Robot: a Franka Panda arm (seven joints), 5 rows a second.
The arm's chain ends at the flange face. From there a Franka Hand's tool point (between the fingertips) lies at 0.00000 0.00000 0.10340 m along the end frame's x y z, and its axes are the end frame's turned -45 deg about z.
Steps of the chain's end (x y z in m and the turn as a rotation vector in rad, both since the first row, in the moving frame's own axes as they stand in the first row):
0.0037 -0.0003 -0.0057 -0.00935 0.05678 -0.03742
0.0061 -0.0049 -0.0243 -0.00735 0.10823 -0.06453
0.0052 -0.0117 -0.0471 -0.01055 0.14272 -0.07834
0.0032 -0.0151 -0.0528 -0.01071 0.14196 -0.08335
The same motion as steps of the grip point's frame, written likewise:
0.0064 0.0072 -0.0059 -0.04676 0.03354 -0.03742
0.0154 0.0090 -0.0249 -0.08173 0.07133 -0.06453
0.0220 0.0062 -0.0482 -0.10838 0.09346 -0.07834
0.0230 0.0023 -0.0538 -0.10795 0.09281 -0.08335

